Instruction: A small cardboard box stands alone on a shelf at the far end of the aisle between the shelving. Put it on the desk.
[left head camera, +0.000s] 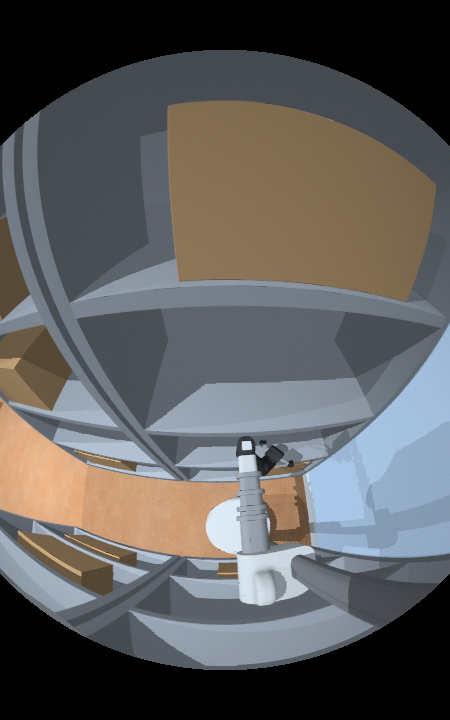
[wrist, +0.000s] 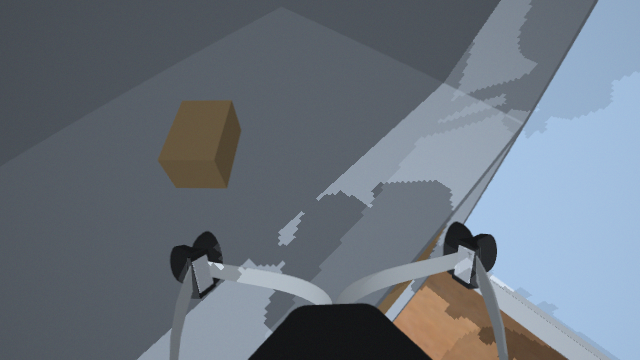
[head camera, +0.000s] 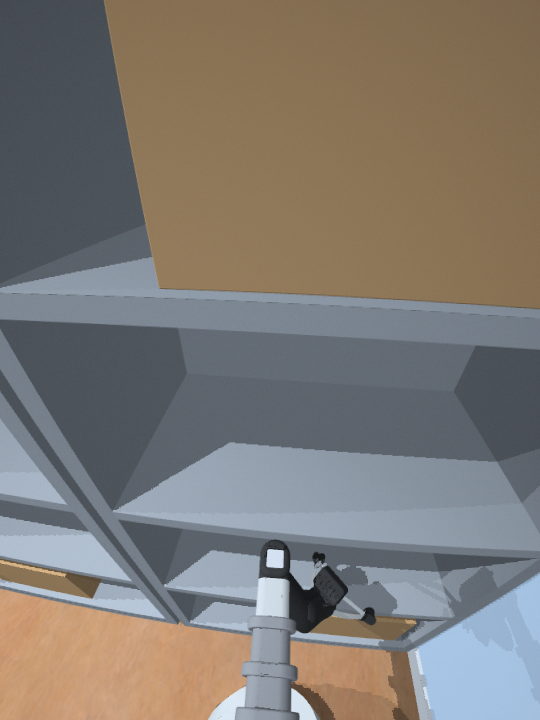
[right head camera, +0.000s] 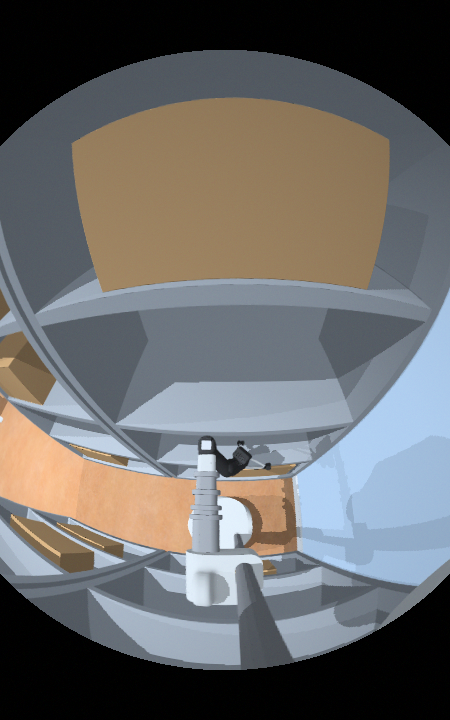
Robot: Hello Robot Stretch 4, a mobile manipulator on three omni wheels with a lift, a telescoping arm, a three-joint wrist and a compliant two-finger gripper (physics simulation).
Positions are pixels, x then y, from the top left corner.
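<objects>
In the wrist view I can see a small cardboard box [199, 151].
</objects>
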